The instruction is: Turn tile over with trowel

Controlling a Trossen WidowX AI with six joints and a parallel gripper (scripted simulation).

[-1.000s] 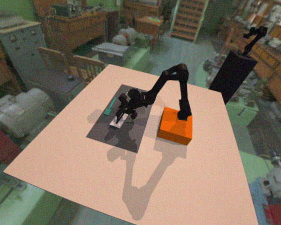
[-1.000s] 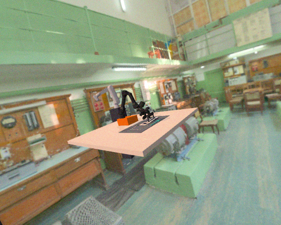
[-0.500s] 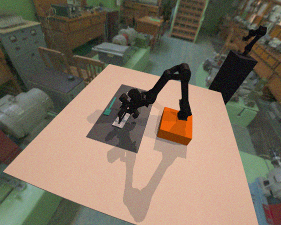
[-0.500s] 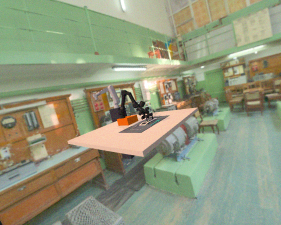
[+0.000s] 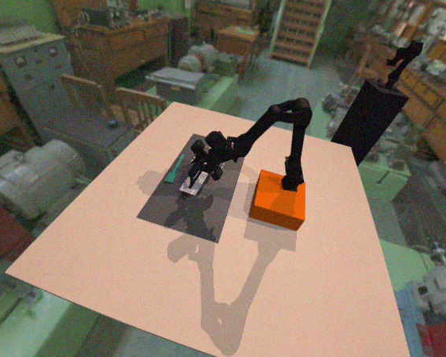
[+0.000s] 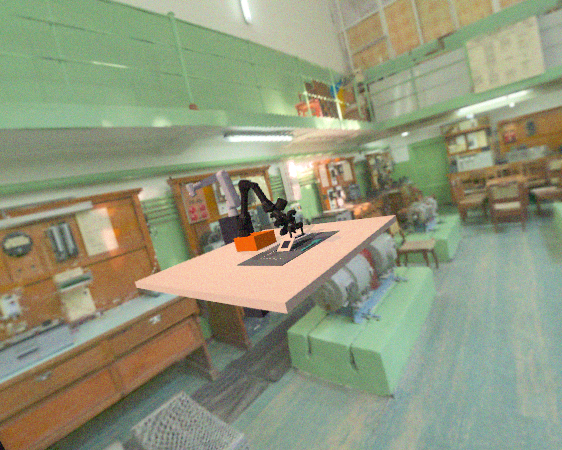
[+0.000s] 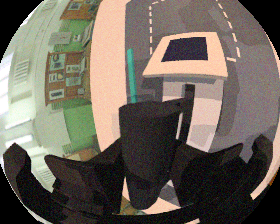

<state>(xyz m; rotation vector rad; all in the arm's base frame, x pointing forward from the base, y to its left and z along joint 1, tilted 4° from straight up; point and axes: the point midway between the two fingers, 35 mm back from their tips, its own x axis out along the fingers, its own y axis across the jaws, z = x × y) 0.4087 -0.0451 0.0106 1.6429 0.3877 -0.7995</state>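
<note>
Now: the tile 90 mm to the right of my gripper tip, 60 mm below it and 50 mm behind it. From my gripper tip the other things lie so: dark grey mat 110 mm below, 40 mm behind, 30 mm to the right; then teal trowel 100 mm ahead, 80 mm below, 40 mm to the right.
</note>
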